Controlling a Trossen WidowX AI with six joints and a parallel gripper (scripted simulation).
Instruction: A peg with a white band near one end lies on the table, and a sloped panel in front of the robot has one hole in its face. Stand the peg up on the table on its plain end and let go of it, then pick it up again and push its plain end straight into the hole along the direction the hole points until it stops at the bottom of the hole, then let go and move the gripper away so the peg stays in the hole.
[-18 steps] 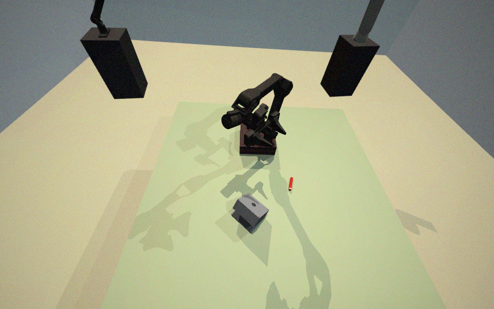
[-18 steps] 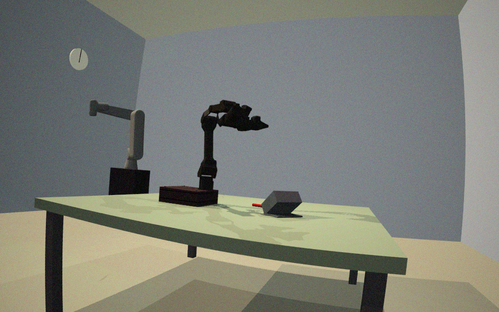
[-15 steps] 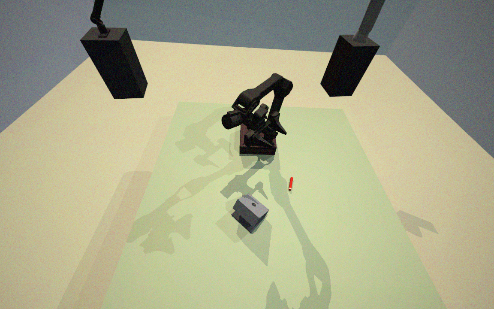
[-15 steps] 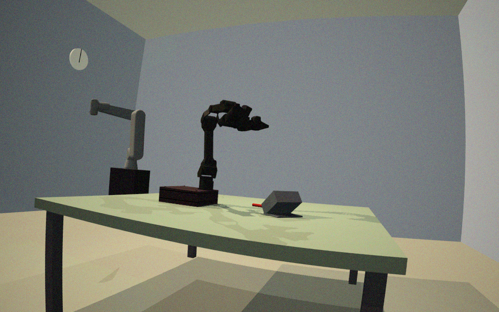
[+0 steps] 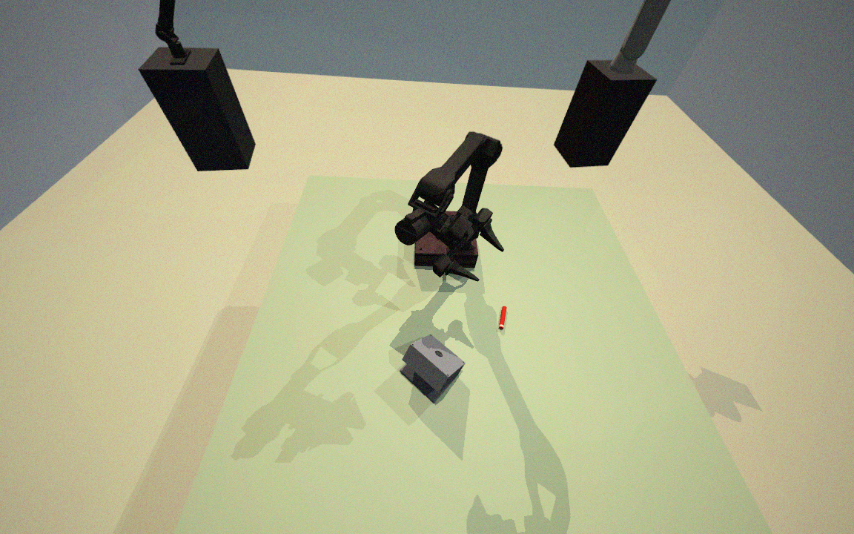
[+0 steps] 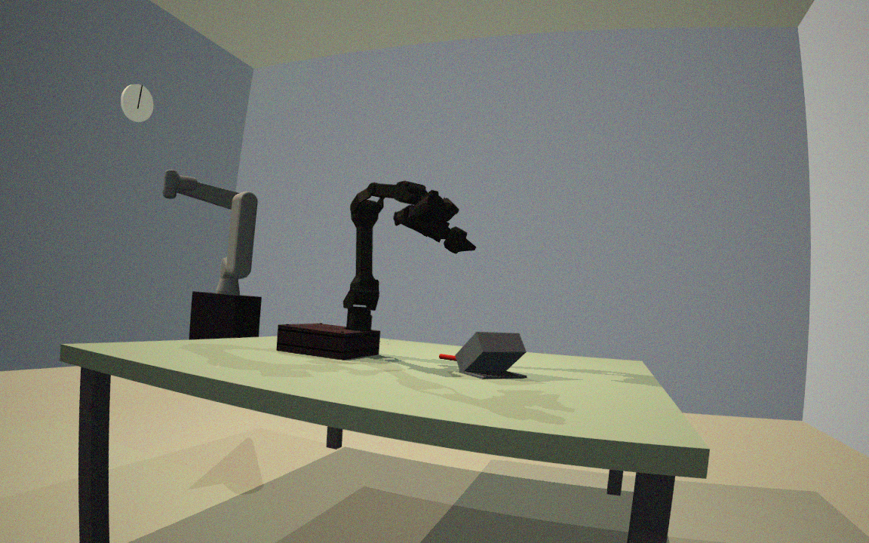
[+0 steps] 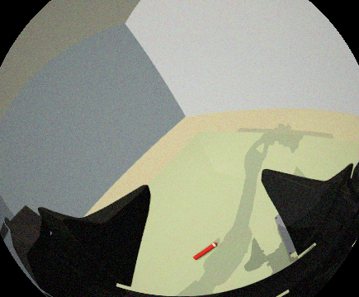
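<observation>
My gripper tip is 330 mm above the red peg, 120 mm to the right of it and 20 mm past it. The rest, counted from my gripper tip: grey sloped panel (290 mm below, 130 mm to the right, 90 mm ahead).
</observation>
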